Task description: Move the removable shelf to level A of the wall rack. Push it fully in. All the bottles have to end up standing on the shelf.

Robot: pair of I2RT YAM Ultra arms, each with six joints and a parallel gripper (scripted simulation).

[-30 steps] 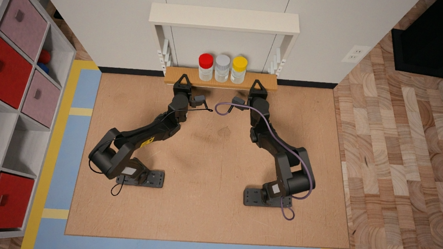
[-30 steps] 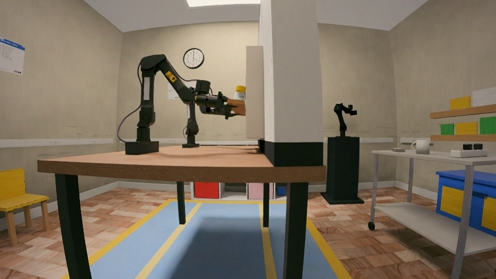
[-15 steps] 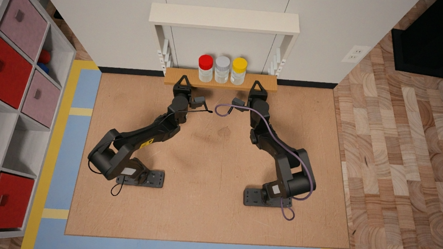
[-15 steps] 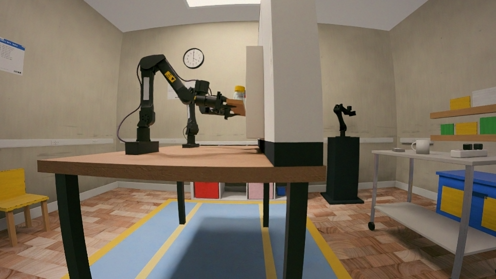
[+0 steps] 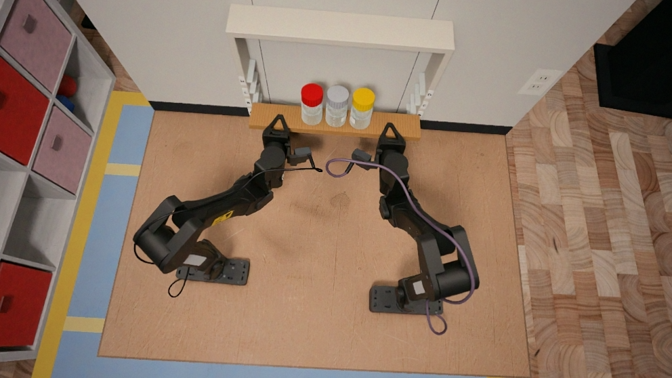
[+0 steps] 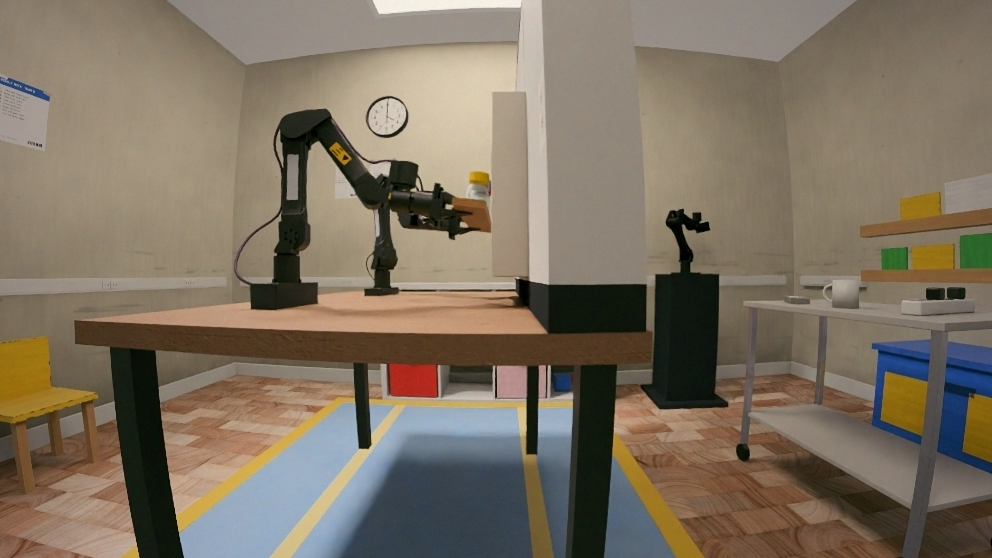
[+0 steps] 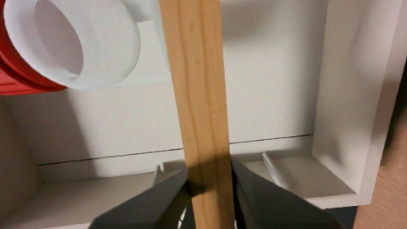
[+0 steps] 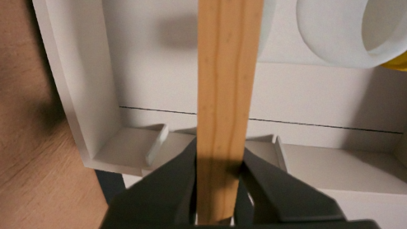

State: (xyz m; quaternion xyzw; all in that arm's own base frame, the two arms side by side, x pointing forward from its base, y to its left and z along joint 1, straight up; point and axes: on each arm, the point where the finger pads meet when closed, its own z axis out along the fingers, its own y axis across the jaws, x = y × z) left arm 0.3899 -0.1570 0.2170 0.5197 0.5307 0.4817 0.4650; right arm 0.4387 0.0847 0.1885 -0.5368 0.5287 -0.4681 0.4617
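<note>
Now: the yellow-capped bottle 8 cm to the left of my right hand and 6 cm above it. From my right hand the other things lie so: shelf board 1 cm behind, 15 cm to the left; wall rack 8 cm ahead, 16 cm to the left, 5 cm above; grey-capped bottle 15 cm to the left, 6 cm above.
Right now my left hand is 20 mm short of the red-capped bottle, 80 mm to the left of it and 60 mm below it. Also, from my left hand: shelf board 20 mm ahead, 150 mm to the right; wall rack 110 mm ahead, 140 mm to the right, 50 mm above; grey-capped bottle 30 mm ahead, 150 mm to the right, 60 mm above.
</note>
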